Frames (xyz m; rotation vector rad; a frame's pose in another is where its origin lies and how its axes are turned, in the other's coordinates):
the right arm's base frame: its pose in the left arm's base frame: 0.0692 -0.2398 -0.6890 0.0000 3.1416 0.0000
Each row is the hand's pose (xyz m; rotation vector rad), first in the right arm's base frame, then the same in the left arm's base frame.
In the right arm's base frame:
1: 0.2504 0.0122 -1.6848 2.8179 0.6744 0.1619
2: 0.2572 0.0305 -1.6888 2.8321 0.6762 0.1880
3: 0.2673 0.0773 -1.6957 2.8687 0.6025 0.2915
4: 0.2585 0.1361 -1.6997 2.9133 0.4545 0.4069
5: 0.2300 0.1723 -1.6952 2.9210 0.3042 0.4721
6: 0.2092 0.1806 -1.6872 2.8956 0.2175 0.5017
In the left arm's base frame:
1: -0.1812 -0.2276 0.9958 -0.1523 -0.3287 2.6513
2: -0.1880 -0.2093 0.9998 -0.1761 -0.3072 2.6533
3: -0.1981 -0.1625 1.0067 -0.2748 -0.2728 2.7040
4: -0.1893 -0.1037 1.0107 -0.3909 -0.2366 2.7990
5: -0.1608 -0.0675 1.0062 -0.4670 -0.2464 2.8896
6: -0.1400 -0.0592 0.9982 -0.5088 -0.2920 2.9365

